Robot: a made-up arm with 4 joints.
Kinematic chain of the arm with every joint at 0, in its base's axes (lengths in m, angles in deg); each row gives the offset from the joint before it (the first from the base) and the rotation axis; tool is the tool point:
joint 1: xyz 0 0 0.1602 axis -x
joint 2: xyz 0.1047 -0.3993 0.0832 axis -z
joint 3: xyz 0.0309 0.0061 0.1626 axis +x
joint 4: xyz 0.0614 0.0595 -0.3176 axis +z
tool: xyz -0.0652 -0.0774 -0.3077
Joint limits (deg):
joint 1: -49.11..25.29
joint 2: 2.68..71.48
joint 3: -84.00..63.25
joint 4: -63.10..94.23
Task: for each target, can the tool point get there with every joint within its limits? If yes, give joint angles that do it. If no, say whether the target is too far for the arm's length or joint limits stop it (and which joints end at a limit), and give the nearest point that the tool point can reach.
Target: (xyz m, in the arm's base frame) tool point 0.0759 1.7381 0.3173
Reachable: no: too far | nearest point 0.1266 0.2047 0.1787 | short by 1.540 m
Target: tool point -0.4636 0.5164 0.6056
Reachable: no: joint limits stop it (at a limit: joint 2, joint 3, joint 4) | nearest point 0.1266 0.1557 0.2945 | short by 0.758 m
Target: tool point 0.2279 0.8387 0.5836
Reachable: no: joint limits stop it (at a limit: joint 3, joint 4) | nearest point 0.1605 0.1816 0.2519 | short by 0.739 m
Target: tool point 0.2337 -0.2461 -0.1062
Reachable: yes | joints 15.56 26.36 24.80 -12.52
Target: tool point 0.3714 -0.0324 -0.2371
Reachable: yes | joints -33.25 38.36 30.20 52.11
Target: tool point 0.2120 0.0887 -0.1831
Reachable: yes | joints -38.96 11.55 27.95 18.23
